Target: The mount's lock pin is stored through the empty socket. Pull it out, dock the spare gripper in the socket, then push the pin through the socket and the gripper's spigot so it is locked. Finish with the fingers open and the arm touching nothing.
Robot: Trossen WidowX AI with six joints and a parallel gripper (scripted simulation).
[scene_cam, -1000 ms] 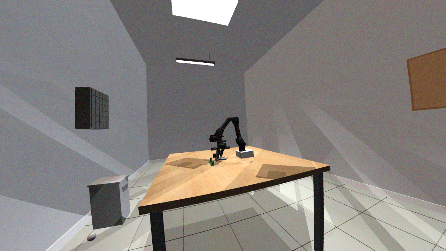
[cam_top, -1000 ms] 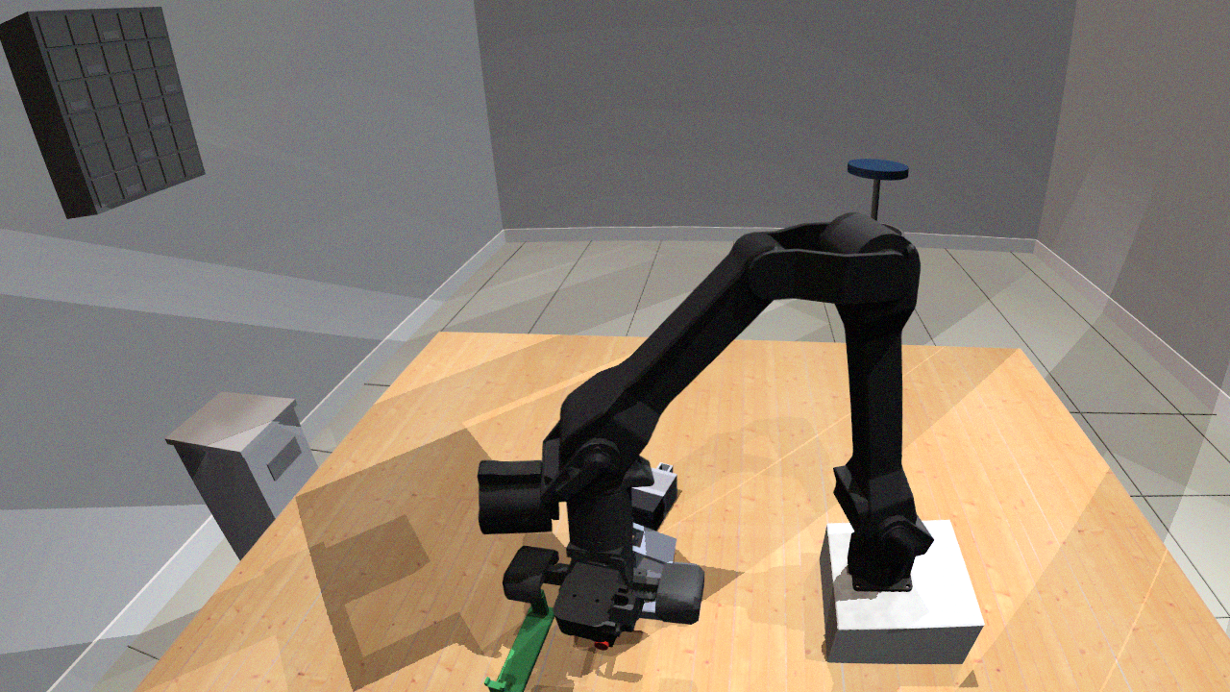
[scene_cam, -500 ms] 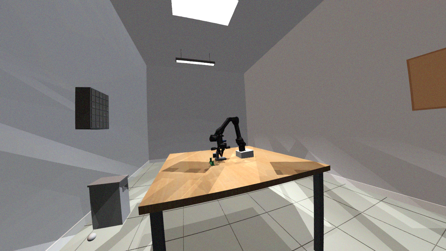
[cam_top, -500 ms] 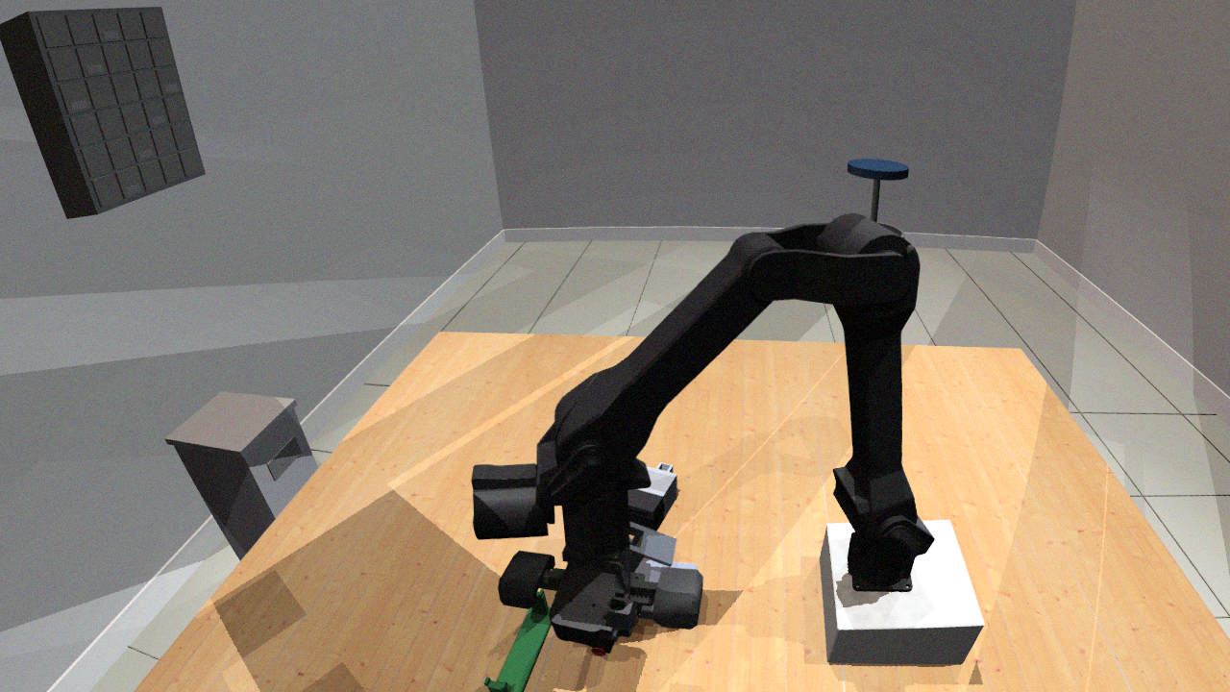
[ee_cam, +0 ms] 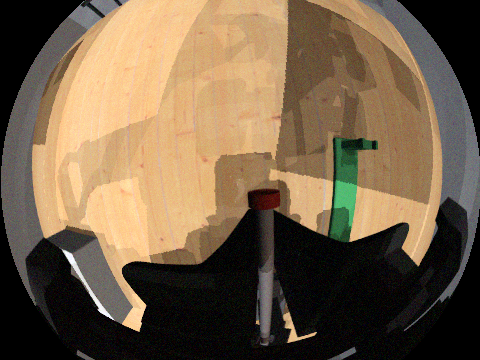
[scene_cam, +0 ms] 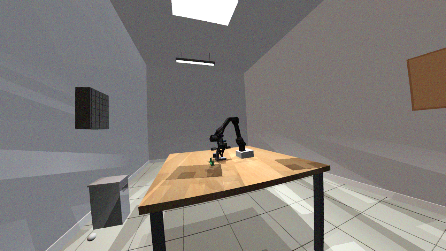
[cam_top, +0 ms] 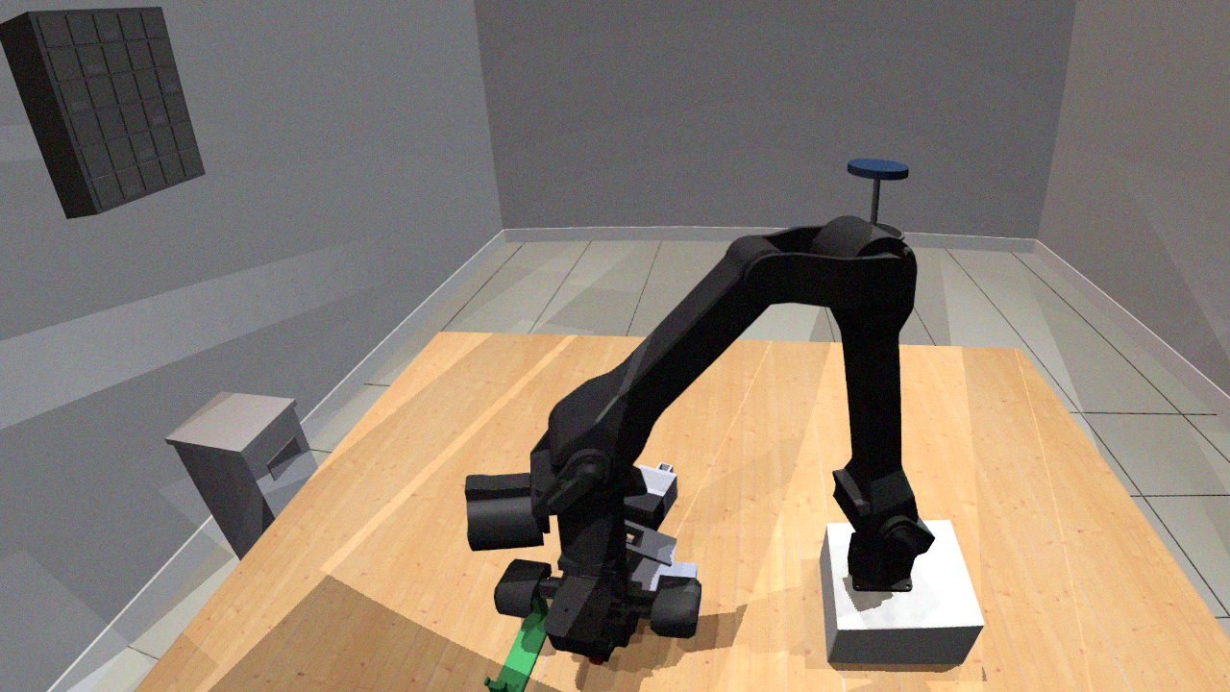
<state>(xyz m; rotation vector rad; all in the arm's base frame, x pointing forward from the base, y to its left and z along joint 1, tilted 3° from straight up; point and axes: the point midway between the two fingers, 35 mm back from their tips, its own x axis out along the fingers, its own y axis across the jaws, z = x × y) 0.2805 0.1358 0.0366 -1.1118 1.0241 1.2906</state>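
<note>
Now: gripper tip 100 mm short of the green cradle, 30 mm above it and 10 mm to the left of it. Also, from my gripper tip: spare gripper: 290 mm to the right, 30 mm below, 10 mm ahead; grey mount: 130 mm to the right, 10 mm behind.
</note>
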